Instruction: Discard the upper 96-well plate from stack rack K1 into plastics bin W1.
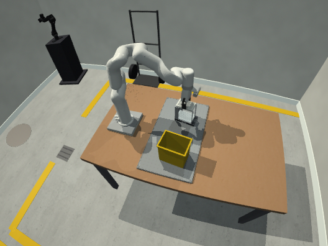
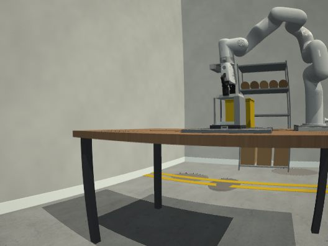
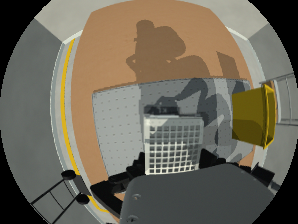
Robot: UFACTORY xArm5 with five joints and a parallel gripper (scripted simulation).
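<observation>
Now: the yellow plastics bin 340 mm to the right of my hand, 80 mm below it and 60 mm behind it. From my hand the other things lie so: white 96-well plate: 10 mm below.
</observation>
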